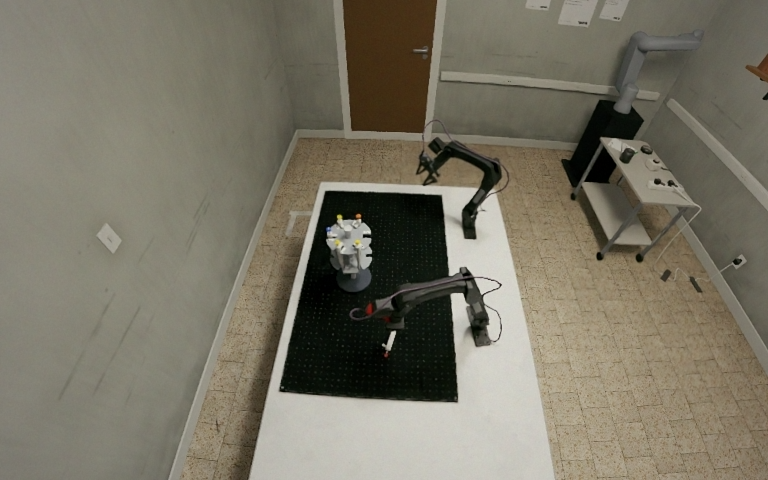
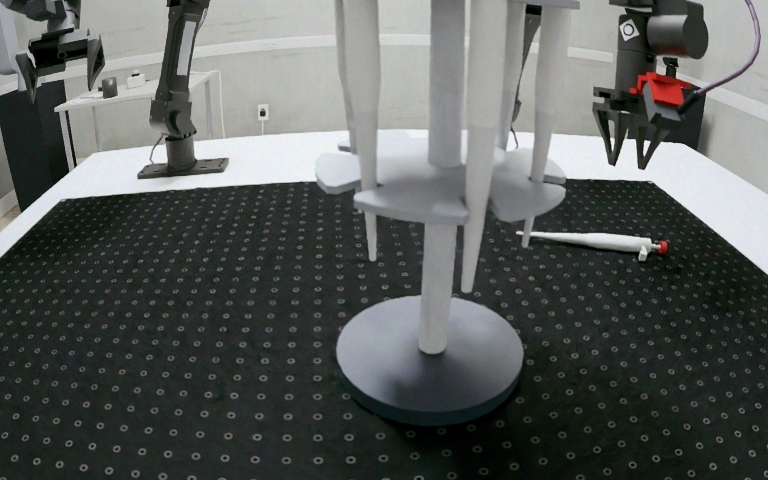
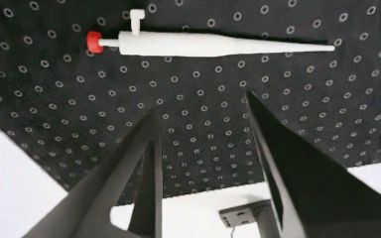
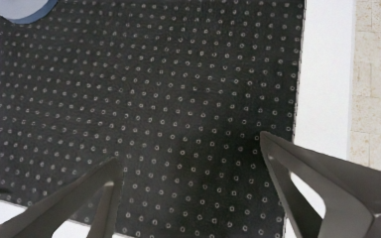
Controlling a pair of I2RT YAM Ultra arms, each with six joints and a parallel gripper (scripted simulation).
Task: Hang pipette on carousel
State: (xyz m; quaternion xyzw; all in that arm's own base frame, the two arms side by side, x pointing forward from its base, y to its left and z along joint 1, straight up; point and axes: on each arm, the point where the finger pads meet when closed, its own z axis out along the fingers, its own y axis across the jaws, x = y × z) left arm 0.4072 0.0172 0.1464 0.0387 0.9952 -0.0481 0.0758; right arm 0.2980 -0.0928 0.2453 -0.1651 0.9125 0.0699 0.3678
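Now: the white pipette 130 mm below my left hand and 20 mm to the right of it.
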